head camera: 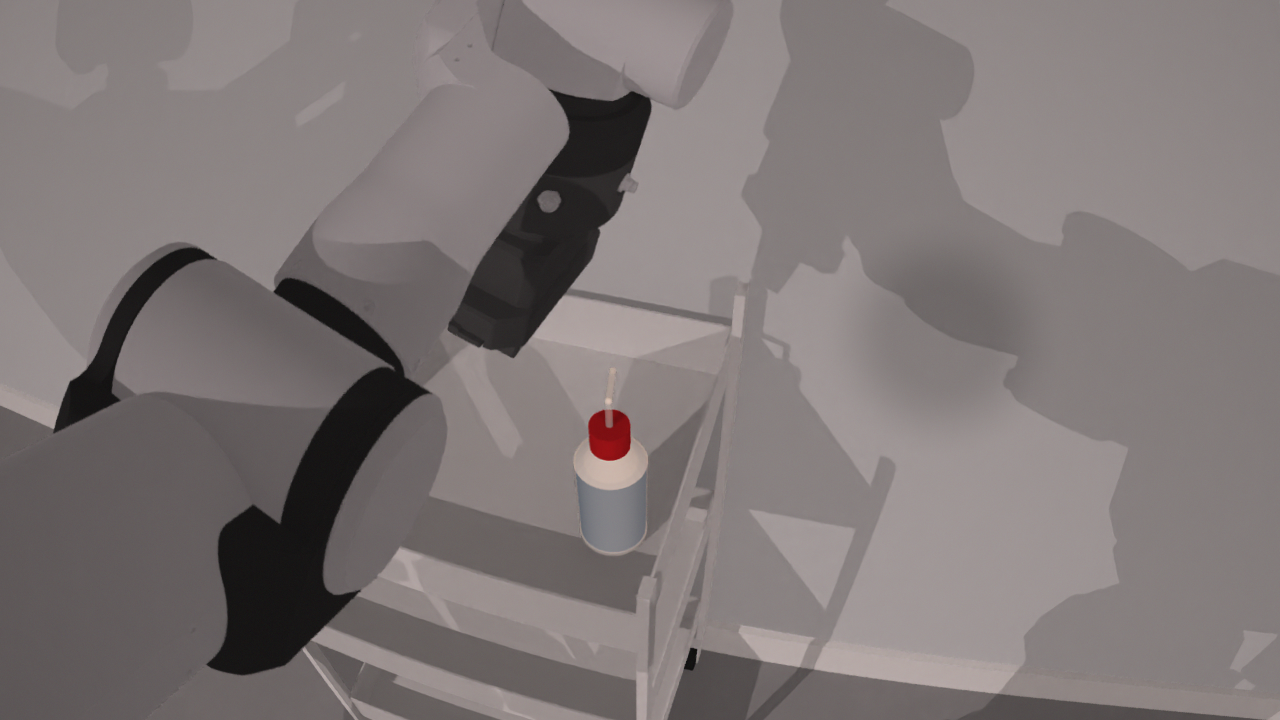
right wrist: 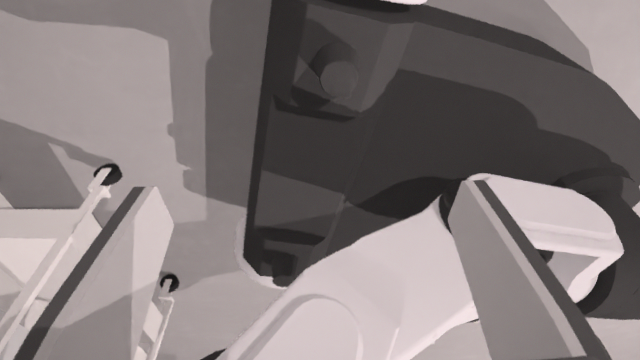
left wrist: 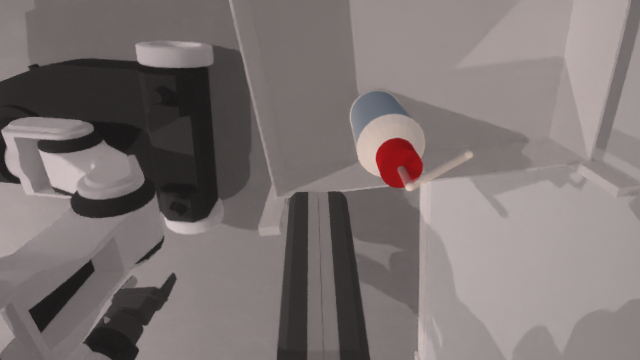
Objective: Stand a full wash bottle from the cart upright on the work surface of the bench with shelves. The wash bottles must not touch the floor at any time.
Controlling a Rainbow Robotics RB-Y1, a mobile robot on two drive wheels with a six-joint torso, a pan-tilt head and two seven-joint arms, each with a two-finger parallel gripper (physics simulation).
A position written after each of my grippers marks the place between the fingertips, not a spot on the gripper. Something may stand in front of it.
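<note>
Through the head camera I see my left gripper [head camera: 506,344] and a white cart [head camera: 493,598]. The left wrist view has my left gripper [left wrist: 318,210] as well, together with my right gripper [left wrist: 154,277] and the cart [left wrist: 524,92]. And in the right wrist view there is my right gripper [right wrist: 310,203], along with the cart [right wrist: 49,243].
</note>
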